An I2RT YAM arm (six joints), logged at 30 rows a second.
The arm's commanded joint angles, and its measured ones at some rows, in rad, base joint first. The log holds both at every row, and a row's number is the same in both.
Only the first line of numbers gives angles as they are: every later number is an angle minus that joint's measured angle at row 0.
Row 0, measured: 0.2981, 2.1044, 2.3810, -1.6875, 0.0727, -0.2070
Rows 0 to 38, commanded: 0.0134, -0.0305, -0.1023, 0.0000, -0.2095, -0.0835; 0.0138, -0.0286, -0.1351, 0.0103, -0.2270, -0.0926; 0.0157, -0.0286, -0.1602, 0.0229, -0.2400, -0.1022; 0.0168, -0.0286, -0.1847, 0.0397, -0.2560, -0.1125; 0.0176, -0.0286, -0.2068, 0.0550, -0.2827, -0.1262; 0.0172, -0.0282, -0.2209, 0.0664, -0.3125, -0.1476; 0.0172, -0.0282, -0.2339, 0.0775, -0.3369, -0.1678; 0.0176, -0.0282, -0.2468, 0.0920, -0.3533, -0.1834; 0.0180, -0.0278, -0.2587, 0.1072, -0.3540, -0.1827; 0.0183, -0.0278, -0.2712, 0.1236, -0.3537, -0.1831; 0.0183, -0.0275, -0.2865, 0.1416, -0.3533, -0.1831; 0.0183, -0.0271, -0.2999, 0.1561, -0.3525, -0.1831; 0.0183, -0.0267, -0.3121, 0.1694, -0.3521, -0.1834; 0.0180, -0.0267, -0.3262, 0.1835, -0.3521, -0.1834; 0.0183, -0.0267, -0.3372, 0.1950, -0.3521, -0.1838; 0.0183, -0.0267, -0.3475, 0.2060, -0.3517, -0.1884; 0.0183, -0.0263, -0.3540, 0.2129, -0.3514, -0.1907; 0.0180, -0.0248, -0.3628, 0.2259, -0.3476, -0.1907; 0.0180, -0.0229, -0.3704, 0.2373, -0.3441, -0.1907; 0.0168, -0.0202, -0.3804, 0.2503, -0.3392, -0.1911; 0.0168, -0.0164, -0.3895, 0.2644, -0.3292, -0.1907; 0.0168, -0.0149, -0.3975, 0.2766, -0.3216, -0.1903; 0.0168, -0.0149, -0.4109, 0.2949, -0.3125, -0.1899; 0.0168, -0.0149, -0.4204, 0.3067, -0.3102, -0.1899; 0.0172, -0.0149, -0.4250, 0.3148, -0.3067, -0.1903; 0.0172, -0.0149, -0.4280, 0.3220, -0.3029, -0.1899; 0.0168, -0.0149, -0.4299, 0.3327, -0.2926, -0.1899; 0.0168, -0.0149, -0.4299, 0.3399, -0.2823, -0.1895; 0.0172, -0.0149, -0.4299, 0.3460, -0.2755, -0.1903; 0.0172, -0.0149, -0.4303, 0.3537, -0.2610, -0.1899; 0.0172, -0.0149, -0.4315, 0.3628, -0.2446, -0.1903; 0.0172, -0.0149, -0.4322, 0.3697, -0.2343, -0.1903; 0.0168, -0.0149, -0.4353, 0.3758, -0.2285, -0.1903; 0.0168, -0.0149, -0.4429, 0.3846, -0.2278, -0.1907; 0.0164, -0.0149, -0.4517, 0.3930, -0.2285, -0.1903; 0.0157, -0.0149, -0.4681, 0.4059, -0.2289, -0.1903; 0.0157, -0.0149, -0.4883, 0.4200, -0.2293, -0.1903; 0.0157, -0.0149, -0.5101, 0.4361, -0.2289, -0.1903; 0.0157, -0.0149, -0.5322, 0.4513, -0.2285, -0.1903
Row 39, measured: 0.0138, -0.0221, -0.4731, 0.4315, -0.2472, -0.1747
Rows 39 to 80, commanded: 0.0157, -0.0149, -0.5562, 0.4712, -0.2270, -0.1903; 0.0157, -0.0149, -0.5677, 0.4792, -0.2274, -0.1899; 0.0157, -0.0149, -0.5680, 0.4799, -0.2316, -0.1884; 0.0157, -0.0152, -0.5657, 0.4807, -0.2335, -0.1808; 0.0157, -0.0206, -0.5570, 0.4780, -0.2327, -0.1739; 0.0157, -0.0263, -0.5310, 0.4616, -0.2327, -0.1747; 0.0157, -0.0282, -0.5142, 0.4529, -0.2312, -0.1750; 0.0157, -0.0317, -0.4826, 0.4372, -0.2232, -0.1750; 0.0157, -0.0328, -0.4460, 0.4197, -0.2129, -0.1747; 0.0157, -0.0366, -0.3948, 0.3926, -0.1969, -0.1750; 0.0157, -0.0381, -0.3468, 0.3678, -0.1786, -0.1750; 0.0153, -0.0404, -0.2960, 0.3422, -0.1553, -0.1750; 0.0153, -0.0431, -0.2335, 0.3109, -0.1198, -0.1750; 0.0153, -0.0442, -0.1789, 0.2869, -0.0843, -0.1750; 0.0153, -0.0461, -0.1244, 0.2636, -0.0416, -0.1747; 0.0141, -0.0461, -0.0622, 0.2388, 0.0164, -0.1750; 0.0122, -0.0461, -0.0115, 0.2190, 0.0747, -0.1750; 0.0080, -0.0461, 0.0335, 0.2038, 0.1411, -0.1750; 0.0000, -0.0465, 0.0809, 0.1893, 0.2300, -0.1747; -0.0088, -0.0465, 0.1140, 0.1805, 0.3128, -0.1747; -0.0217, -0.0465, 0.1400, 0.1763, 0.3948, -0.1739; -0.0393, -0.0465, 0.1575, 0.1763, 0.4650, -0.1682; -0.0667, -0.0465, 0.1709, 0.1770, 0.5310, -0.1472; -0.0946, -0.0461, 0.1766, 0.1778, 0.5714, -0.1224; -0.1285, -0.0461, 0.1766, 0.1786, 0.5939, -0.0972; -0.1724, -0.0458, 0.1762, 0.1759, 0.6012, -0.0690; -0.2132, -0.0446, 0.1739, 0.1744, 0.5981, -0.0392; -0.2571, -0.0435, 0.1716, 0.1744, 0.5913, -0.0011; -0.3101, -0.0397, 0.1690, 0.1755, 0.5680, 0.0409; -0.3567, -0.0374, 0.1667, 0.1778, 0.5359, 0.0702; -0.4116, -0.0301, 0.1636, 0.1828, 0.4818, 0.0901; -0.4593, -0.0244, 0.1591, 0.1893, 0.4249, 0.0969; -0.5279, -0.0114, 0.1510, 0.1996, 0.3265, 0.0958; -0.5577, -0.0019, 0.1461, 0.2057, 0.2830, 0.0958; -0.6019, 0.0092, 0.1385, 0.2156, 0.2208, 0.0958; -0.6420, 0.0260, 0.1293, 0.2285, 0.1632, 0.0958; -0.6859, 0.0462, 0.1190, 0.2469, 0.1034, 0.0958; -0.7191, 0.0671, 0.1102, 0.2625, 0.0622, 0.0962; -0.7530, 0.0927, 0.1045, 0.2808, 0.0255, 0.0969; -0.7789, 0.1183, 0.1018, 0.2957, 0.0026, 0.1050; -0.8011, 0.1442, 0.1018, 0.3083, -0.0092, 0.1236; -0.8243, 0.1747, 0.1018, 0.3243, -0.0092, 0.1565
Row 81, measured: -0.7854, 0.0870, 0.1251, 0.3067, 0.1335, 0.0786
